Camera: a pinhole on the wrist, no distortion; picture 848 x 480 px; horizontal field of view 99.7 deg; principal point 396.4 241.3 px. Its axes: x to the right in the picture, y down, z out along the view. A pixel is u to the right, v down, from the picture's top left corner.
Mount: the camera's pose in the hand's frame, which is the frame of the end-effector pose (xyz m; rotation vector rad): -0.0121 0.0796 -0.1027 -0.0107 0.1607 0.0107
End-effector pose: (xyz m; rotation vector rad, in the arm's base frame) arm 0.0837 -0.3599 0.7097 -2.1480 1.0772 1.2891
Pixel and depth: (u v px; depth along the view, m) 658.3 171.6 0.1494
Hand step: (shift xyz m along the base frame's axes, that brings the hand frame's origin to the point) -0.0244 -0.0630 -0.1161
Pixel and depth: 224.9 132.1 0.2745
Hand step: -0.1300 0.1692 -0.0080
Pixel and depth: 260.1 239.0 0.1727
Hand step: -0.1197 0.0237 0.0082
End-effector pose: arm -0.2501 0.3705 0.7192 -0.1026 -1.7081 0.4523
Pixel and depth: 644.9 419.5 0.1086
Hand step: -0.0324 0.1516 0.0266
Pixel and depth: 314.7 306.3 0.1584
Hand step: -0.0727 0.0795 -0.0669
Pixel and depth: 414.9 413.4 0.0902
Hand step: -0.0097 0.1195 -0.0360
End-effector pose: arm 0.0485 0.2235 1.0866 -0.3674 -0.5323 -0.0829
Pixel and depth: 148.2 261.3 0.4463
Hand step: -0.3799 0.2357 0.1490
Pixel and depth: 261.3 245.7 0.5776
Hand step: -0.3420 0.2651 0.3027
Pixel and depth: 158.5 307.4 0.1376
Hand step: -0.0741 0.1143 -0.0371
